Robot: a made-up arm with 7 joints.
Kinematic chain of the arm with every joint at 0, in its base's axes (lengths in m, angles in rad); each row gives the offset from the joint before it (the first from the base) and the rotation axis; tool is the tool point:
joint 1: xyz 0 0 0 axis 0 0.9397 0.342
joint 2: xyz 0 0 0 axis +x
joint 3: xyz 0 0 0 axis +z
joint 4: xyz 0.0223 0 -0.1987 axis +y
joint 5: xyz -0.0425 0 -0.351 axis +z
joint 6: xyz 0 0 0 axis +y
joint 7: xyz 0 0 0 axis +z
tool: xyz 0 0 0
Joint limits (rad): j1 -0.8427..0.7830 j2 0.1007..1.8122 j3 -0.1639..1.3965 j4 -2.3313..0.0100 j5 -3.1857..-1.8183 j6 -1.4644..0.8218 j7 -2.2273..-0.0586
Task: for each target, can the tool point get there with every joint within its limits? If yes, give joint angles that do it. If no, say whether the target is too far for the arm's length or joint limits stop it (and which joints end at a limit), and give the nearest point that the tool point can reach.
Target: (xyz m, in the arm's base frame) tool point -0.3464 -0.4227 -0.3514
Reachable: no: too far | nearest point -0.3761 -0.0215 -0.4004 | short by 0.405 m
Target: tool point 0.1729 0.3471 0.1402
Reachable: yes | joints 0.3692 1.0130 1.1401 -1.7674 -2.2600 -1.1838 -1.4094
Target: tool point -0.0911 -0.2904 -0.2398
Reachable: no: joint limits stop it (at a limit: joint 1, joint 2, joint 3) | nearest point -0.0530 0.0262 -0.5066 | short by 0.416 m
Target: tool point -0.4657 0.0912 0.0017
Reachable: no: joint limits stop it (at a limit: joint 1, joint 4) | nearest point -0.3930 0.2473 -0.2944 | short by 0.343 m
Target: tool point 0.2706 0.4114 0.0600
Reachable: yes | joints 0.4361 1.5610 0.5661 -1.1923 -2.6115 -0.7781 -0.3760
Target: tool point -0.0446 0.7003 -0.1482
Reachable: no: too far | nearest point -0.0344 0.5405 -0.1144 | short by 0.164 m
